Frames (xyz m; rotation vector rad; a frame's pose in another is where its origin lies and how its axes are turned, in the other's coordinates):
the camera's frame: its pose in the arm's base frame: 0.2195 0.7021 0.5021 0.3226 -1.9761 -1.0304
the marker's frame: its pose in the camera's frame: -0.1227 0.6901 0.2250 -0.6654 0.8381 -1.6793
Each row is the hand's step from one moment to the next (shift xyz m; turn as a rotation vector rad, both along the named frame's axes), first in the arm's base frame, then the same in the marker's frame.
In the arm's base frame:
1: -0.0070 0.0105 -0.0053 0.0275 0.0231 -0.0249
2: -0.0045 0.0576 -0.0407 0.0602 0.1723 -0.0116
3: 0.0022 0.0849 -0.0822 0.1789 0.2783 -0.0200
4: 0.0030 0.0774 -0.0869 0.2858 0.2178 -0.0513
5: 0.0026 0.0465 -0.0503 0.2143 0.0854 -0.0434
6: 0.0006 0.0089 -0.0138 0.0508 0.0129 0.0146
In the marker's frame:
1: -0.0001 -0.0132 0.0036 0.0114 -0.0233 -0.0352
2: 0.0098 -0.0684 -0.0146 -0.0689 -0.1365 -0.1003
3: 0.0342 -0.1083 -0.0329 -0.1107 -0.1989 -0.2409
4: 0.0418 -0.1037 -0.0324 -0.0559 -0.1320 -0.3335
5: 0.0234 -0.0612 -0.0200 -0.0018 -0.0344 -0.2322
6: 0.0082 -0.0135 -0.0045 -0.0192 0.0091 -0.0501

